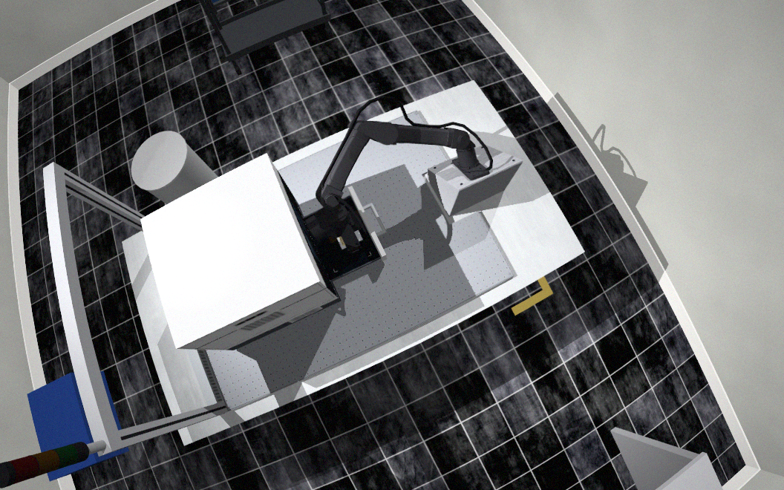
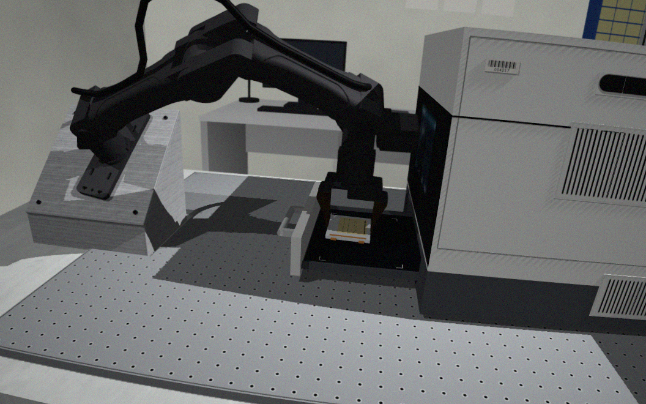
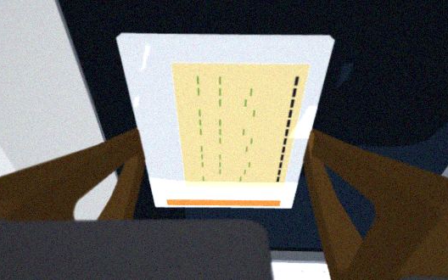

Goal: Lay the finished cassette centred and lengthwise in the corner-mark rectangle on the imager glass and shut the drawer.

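The finished cassette lies right at my hand. Round my hand: drawer: 3 cm ahead, 1 cm to the left, 1 cm below; then frame rail: 69 cm ahead, 53 cm above, 8 cm to the left.
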